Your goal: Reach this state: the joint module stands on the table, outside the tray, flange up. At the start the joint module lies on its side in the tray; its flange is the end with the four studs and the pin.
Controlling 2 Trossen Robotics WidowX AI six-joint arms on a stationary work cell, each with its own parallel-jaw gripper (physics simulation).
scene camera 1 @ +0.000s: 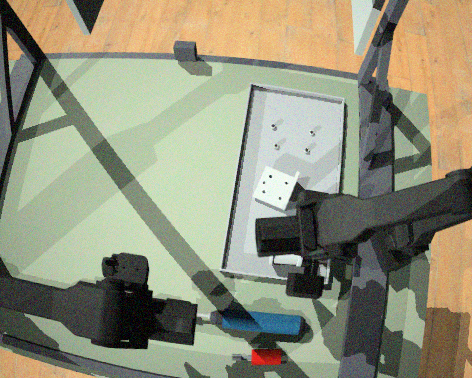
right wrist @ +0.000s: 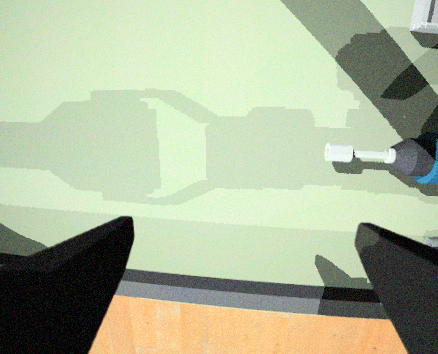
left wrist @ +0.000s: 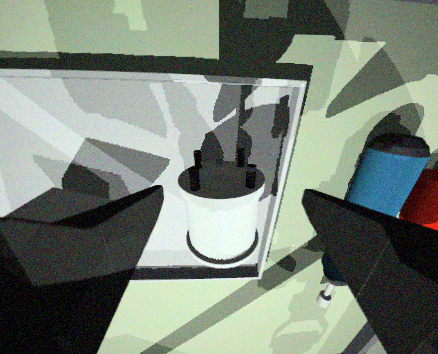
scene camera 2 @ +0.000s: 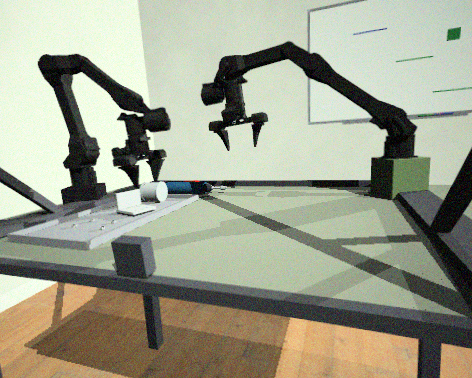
Labels:
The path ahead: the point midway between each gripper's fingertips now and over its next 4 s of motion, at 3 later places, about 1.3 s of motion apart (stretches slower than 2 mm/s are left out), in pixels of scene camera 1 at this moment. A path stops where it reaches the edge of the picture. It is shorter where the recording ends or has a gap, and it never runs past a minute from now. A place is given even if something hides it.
My left gripper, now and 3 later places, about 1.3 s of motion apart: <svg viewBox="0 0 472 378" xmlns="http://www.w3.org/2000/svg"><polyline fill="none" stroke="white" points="301,252 296,255 305,245 221,211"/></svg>
My right gripper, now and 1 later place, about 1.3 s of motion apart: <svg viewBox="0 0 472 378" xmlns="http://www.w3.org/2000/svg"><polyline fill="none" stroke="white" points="138,309 29,315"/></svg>

